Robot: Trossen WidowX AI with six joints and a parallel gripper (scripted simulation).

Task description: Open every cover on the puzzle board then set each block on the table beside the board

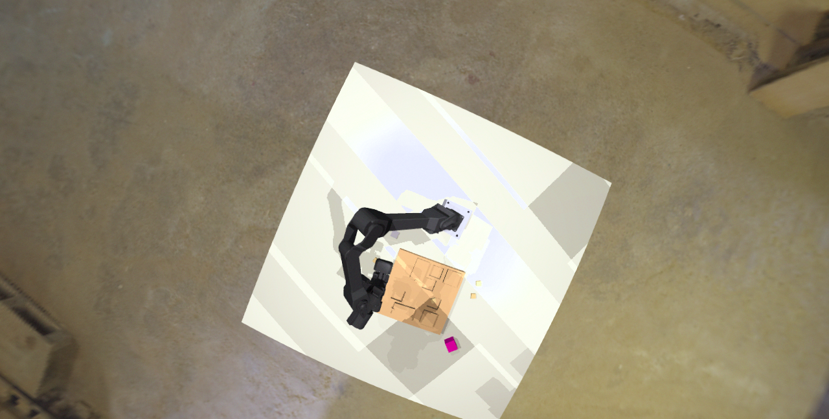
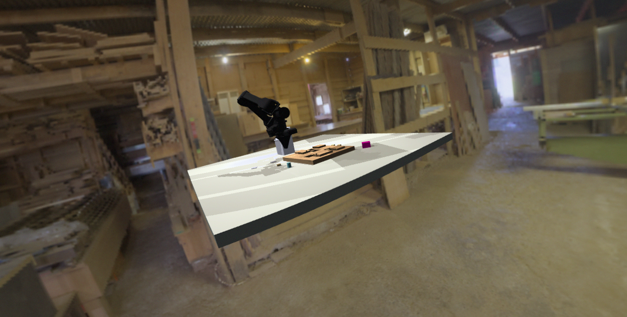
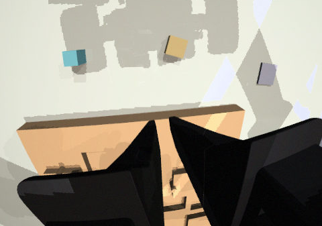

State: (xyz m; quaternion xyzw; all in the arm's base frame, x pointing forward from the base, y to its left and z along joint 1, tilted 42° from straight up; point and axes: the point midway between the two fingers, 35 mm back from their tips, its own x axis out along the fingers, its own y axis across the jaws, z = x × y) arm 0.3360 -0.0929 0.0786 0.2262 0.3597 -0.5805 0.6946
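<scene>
My gripper tip is 200 mm to the right of the tan wooden puzzle board and 60 mm above it. From my gripper tip the other things lie so: teal block: 90 mm ahead, 30 mm to the right, 70 mm below; then magenta block: 150 mm ahead, 420 mm to the left, 70 mm below.
</scene>
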